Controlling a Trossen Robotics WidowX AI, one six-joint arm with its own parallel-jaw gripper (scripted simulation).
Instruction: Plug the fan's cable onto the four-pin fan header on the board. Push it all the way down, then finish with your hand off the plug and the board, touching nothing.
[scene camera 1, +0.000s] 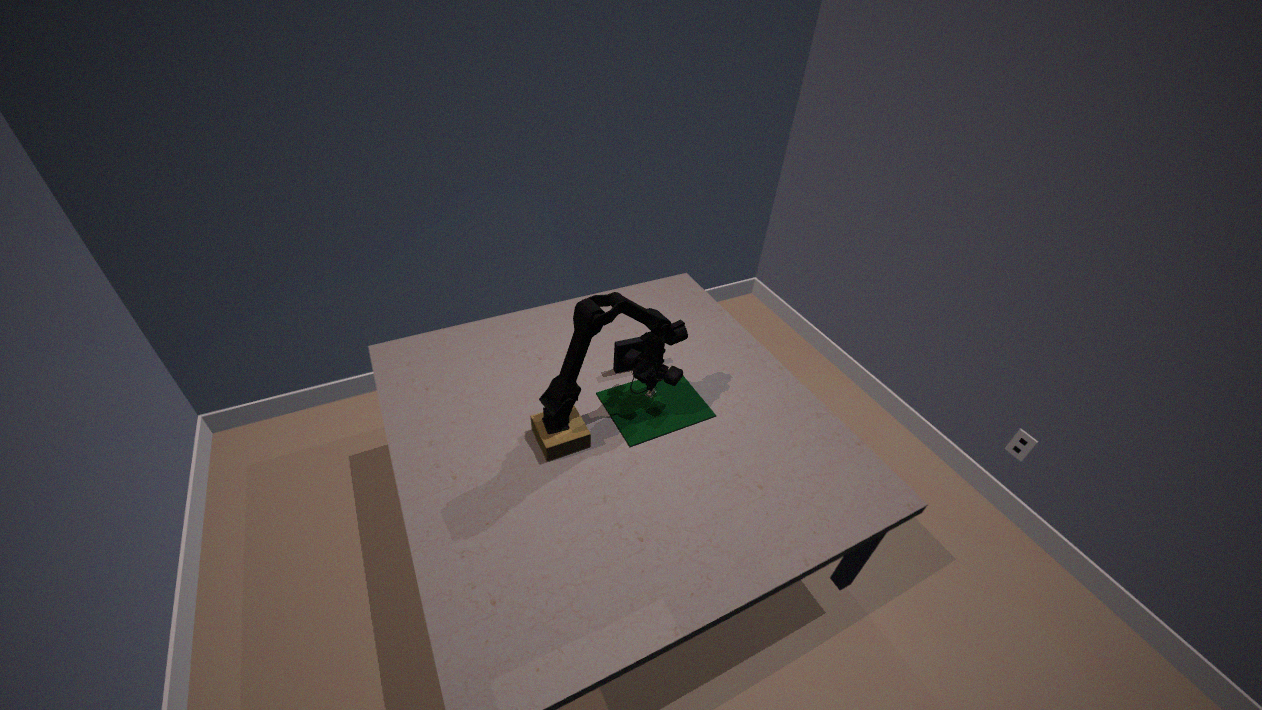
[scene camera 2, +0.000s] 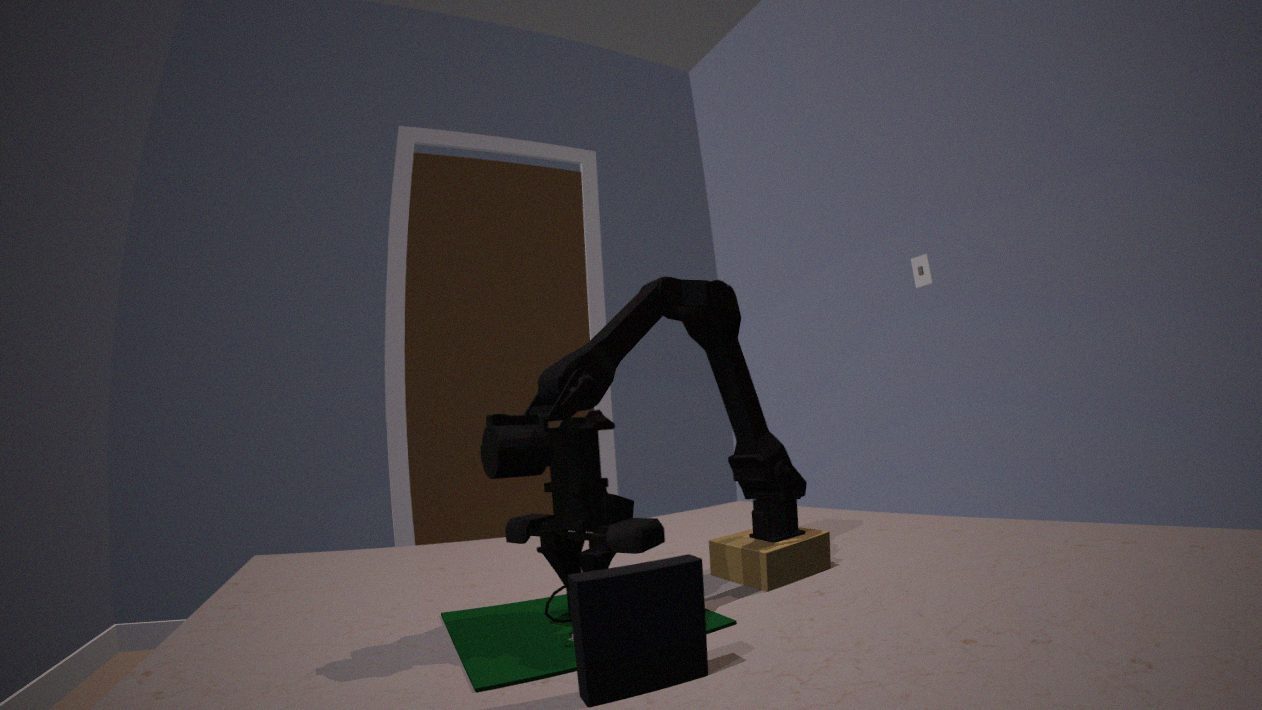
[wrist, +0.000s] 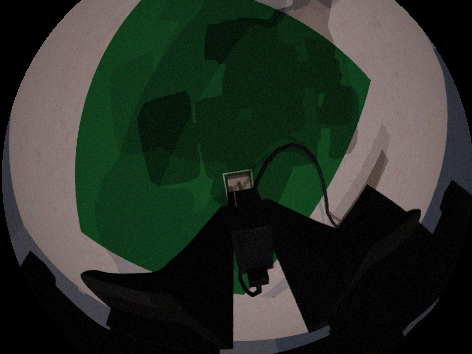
Note:
In view: my gripper (scene camera 1: 650, 386), a black plug (wrist: 251, 230), a black fan (scene camera 2: 640, 628) and a green board (scene camera 1: 639, 418).
My gripper also shows in the wrist view (wrist: 245, 209). The black fan also shows in the wrist view (wrist: 372, 209). The green board also shows in the wrist view (wrist: 176, 100).

